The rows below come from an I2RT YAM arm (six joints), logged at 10 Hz.
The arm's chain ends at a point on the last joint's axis. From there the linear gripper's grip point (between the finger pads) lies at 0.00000 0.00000 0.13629 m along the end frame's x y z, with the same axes.
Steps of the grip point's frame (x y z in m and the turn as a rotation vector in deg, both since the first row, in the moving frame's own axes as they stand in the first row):
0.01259, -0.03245, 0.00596, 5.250, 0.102, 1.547
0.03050, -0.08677, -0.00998, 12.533, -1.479, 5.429
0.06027, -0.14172, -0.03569, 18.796, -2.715, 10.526
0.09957, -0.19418, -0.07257, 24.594, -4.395, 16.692
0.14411, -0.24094, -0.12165, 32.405, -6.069, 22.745
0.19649, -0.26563, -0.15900, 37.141, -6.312, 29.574
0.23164, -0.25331, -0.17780, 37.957, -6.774, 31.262
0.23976, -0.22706, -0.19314, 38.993, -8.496, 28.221
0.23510, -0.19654, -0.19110, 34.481, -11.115, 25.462
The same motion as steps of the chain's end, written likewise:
0.01218, -0.01998, 0.00653, 5.250, 0.102, 1.547
0.03258, -0.05708, -0.00669, 12.533, -1.479, 5.429
0.06252, -0.09749, -0.02829, 18.796, -2.715, 10.526
0.10122, -0.13683, -0.05991, 24.594, -4.395, 16.692
0.14271, -0.16723, -0.09999, 32.405, -6.069, 22.745
0.18831, -0.18356, -0.13121, 37.141, -6.312, 29.574
0.22268, -0.16977, -0.14882, 37.957, -6.774, 31.262
0.23612, -0.14047, -0.16204, 38.993, -8.496, 28.221
0.24165, -0.11686, -0.16518, 34.481, -11.115, 25.462

